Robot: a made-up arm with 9 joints.
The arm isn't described. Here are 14 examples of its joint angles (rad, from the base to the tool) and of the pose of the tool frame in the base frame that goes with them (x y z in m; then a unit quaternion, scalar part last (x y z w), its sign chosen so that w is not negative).
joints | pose
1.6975 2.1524 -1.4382 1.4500 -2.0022 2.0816 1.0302 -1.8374 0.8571 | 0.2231 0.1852 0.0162 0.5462 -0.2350 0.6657 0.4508
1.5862 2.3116 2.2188 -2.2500 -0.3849 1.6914 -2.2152 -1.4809 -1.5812 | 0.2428 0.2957 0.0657 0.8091 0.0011 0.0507 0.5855
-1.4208 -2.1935 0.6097 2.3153 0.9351 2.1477 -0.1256 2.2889 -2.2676 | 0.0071 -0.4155 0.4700 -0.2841 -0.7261 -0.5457 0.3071
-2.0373 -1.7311 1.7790 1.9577 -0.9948 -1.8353 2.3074 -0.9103 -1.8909 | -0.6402 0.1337 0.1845 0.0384 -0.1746 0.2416 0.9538
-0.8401 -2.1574 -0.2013 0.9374 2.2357 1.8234 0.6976 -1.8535 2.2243 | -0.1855 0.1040 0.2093 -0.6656 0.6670 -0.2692 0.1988
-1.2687 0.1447 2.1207 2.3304 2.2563 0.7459 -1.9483 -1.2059 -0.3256 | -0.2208 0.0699 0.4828 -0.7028 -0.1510 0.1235 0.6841
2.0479 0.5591 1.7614 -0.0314 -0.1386 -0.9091 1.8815 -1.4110 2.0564 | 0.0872 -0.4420 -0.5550 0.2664 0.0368 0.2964 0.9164
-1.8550 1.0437 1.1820 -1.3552 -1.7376 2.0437 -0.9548 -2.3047 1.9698 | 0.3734 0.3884 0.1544 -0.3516 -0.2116 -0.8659 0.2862
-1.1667 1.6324 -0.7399 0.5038 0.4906 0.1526 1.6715 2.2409 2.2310 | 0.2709 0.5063 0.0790 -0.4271 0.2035 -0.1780 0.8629
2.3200 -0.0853 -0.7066 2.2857 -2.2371 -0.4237 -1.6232 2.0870 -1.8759 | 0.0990 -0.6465 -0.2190 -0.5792 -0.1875 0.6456 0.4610
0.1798 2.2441 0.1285 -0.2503 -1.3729 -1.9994 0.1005 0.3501 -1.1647 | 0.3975 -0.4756 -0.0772 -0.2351 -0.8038 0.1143 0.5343
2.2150 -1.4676 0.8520 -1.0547 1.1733 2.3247 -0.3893 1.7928 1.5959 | -0.7391 -0.4148 0.0222 0.6968 0.2738 -0.5354 0.3909
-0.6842 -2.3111 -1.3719 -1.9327 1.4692 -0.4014 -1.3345 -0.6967 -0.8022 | -0.7067 0.1989 -0.1576 -0.4200 0.2243 -0.8720 0.1139
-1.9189 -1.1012 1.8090 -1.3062 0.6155 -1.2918 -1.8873 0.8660 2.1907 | -0.5439 0.5855 0.1264 -0.6268 0.0021 -0.7416 0.2392
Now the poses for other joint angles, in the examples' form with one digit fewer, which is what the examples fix.
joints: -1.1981 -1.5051 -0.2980 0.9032 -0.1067 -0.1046 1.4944 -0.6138 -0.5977
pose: -0.663 0.189 0.196 -0.835 -0.054 -0.124 0.533
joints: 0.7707 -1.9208 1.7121 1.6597 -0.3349 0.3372 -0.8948 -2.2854 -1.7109
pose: -0.231 -0.527 0.103 -0.804 -0.060 0.194 0.559
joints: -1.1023 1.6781 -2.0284 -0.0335 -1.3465 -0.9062 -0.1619 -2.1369 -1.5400
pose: 0.154 0.199 -0.204 0.317 0.199 0.476 0.796
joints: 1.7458 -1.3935 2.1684 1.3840 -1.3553 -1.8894 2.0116 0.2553 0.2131
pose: -1.016 -0.008 0.083 -0.294 0.255 -0.339 0.857
